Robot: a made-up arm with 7 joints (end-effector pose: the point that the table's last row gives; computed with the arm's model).
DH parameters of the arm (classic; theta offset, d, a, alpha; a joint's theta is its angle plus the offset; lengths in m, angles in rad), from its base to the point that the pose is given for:
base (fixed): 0.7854 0 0.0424 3.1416
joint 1: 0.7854 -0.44 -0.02 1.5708
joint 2: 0 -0.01 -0.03 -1.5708
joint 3: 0 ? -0.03 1.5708
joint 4: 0 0.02 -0.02 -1.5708
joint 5: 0 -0.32 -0.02 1.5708
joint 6: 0 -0.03 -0.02 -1.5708
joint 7: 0 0 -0.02 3.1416
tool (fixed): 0 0.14 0 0
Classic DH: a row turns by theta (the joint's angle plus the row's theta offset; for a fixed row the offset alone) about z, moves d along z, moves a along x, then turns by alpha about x.
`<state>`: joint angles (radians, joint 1 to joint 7).
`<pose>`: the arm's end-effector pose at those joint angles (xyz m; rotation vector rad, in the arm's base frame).
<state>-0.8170 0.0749 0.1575 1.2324 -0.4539 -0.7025 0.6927</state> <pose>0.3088 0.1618 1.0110 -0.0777 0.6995 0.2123</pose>
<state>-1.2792 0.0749 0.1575 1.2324 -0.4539 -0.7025 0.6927</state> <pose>0.2208 0.2723 1.0110 -0.2399 0.6745 0.6549</pose>
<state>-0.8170 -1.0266 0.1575 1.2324 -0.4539 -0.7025 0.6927</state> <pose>-0.1548 -0.3321 0.9720 0.5864 -0.1687 0.4201</pose>
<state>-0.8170 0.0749 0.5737 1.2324 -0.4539 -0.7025 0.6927</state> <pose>0.3434 0.0382 1.0160 0.0454 0.6801 -0.1936</pose>
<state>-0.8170 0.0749 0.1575 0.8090 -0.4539 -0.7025 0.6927</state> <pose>0.2063 0.0842 1.1357 0.1312 0.3348 0.2855</pose>
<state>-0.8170 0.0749 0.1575 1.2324 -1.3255 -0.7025 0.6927</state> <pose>0.3679 0.1281 0.9159 0.5518 1.1024 0.6885</pose>
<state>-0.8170 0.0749 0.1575 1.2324 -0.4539 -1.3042 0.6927</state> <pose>0.2491 0.1006 1.0133 0.3306 0.2690 0.0868</pose>
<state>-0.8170 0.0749 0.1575 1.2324 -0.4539 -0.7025 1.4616</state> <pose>0.3100 0.1764 1.0074 -0.3378 0.6256 -0.5245</pose>
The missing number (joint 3, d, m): -0.33
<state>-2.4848 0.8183 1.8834 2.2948 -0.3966 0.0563 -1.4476</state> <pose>0.3046 0.2205 0.5984 0.8387 1.8079 0.7863</pose>
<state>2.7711 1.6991 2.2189 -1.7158 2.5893 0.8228 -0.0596</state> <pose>0.0351 -0.3375 0.1584 1.8041 0.1225 1.6899</pose>
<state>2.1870 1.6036 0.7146 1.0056 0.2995 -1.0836 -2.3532</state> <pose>-0.4500 -0.4328 0.2841 1.7199 -0.2743 -0.3215</pose>
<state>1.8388 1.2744 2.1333 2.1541 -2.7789 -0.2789 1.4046</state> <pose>-0.2222 0.1458 0.6366 -1.0735 1.2714 1.8532</pose>
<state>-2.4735 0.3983 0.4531 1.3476 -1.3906 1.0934 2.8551</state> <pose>-0.2821 0.3494 0.6718 -1.6940 -1.3148 1.1509</pose>
